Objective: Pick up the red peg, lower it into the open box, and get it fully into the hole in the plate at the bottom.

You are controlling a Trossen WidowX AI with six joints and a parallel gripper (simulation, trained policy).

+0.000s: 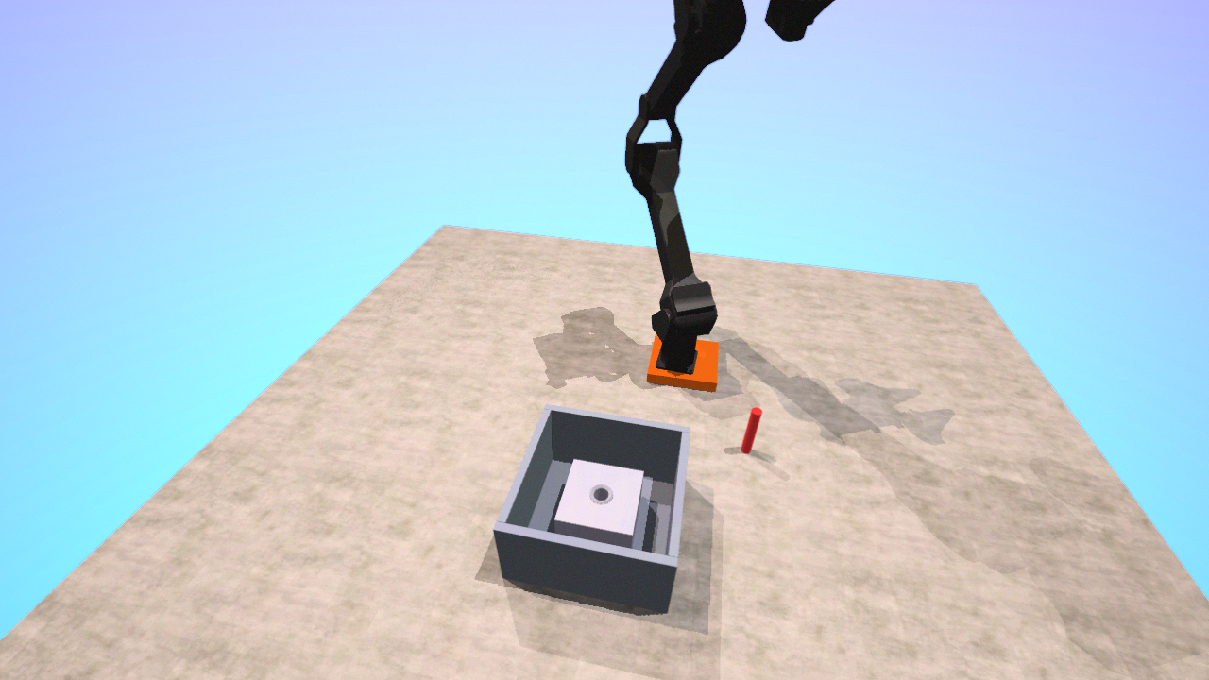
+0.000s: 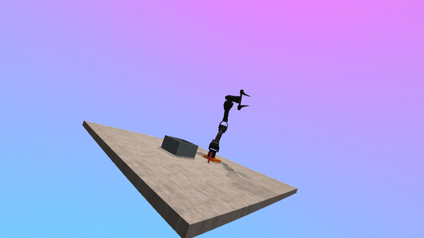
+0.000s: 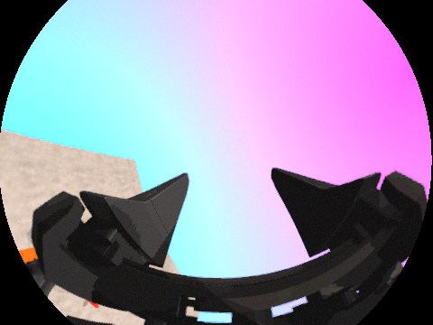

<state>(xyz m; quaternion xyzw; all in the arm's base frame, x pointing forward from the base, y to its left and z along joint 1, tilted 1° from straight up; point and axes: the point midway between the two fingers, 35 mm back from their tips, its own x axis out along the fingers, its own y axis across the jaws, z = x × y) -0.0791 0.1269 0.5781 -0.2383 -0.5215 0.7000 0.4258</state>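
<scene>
The red peg lies 56 cm below my gripper tip, 26 cm ahead of it and 2 cm to the right of it. The rest, counted from my gripper tip: grey box: 57 cm below, 43 cm ahead, 19 cm to the right.
</scene>
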